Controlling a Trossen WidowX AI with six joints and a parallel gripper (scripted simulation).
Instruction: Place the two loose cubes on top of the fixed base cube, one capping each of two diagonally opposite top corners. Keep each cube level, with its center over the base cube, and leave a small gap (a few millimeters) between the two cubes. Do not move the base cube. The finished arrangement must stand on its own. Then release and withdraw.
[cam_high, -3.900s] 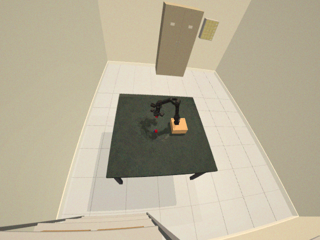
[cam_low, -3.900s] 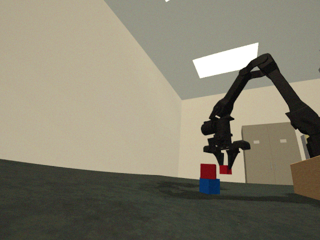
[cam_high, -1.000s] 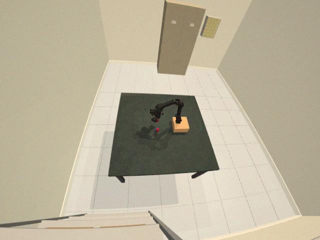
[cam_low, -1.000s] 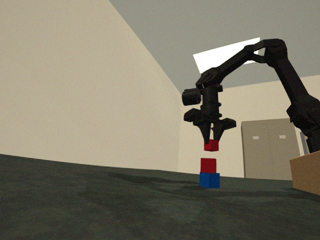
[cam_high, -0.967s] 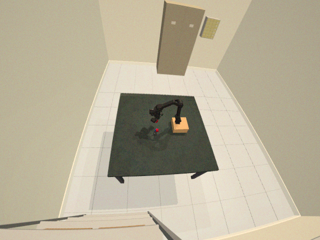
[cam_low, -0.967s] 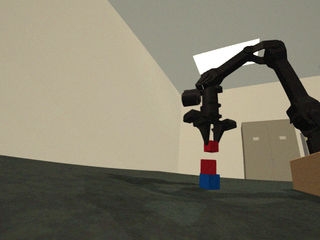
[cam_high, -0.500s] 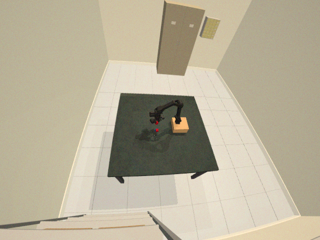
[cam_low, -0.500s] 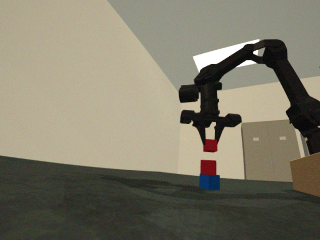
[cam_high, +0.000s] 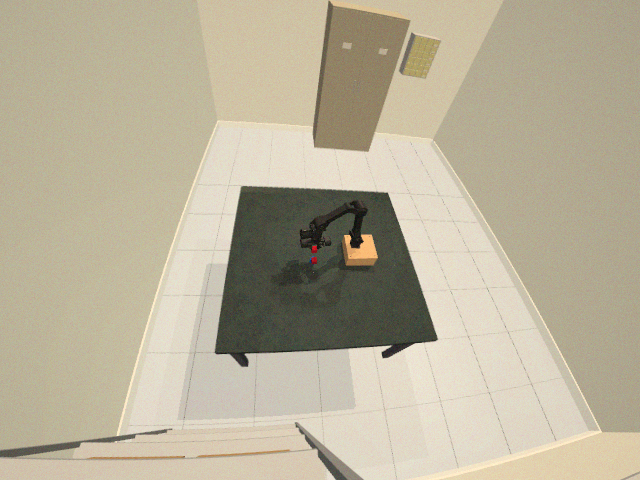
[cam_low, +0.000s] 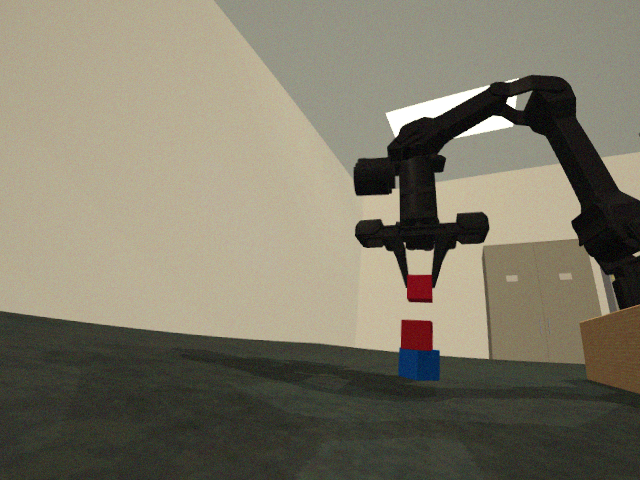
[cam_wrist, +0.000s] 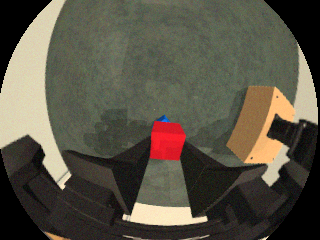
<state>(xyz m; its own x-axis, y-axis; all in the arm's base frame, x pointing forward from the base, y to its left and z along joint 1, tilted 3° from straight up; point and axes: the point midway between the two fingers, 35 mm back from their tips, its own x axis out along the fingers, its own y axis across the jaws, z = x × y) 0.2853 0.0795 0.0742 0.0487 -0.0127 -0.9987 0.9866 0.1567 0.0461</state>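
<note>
Right now my gripper tip is 7 cm above the red cube, 4 cm to the right of it and 1 cm past it. Round my gripper tip: blue cube: 10 cm below, 2 cm to the left.
</note>
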